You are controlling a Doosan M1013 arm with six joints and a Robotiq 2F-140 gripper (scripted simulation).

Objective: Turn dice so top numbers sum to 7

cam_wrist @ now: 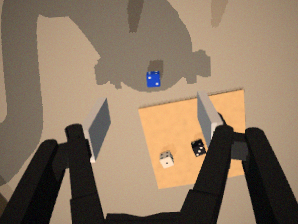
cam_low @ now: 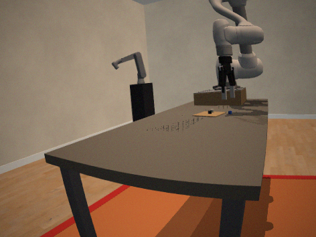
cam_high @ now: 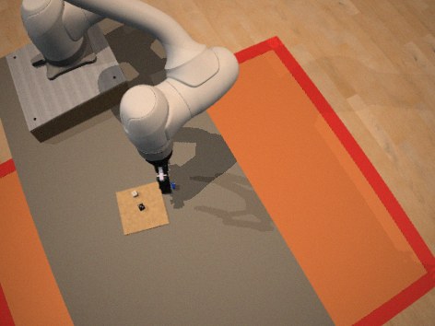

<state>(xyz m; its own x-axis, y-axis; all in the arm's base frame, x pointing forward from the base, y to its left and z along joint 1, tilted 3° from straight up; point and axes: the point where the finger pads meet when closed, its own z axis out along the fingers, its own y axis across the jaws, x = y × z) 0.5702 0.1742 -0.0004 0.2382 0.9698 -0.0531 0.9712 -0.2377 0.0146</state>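
The blue die is 1 cm to the left of my hand and 10 cm below it. The rest, counted from my hand: black die (3 cm ahead, 11 cm to the right, 10 cm below); tan mat (3 cm ahead, 11 cm to the right, 11 cm below); white die (2 cm behind, 11 cm to the right, 10 cm below).
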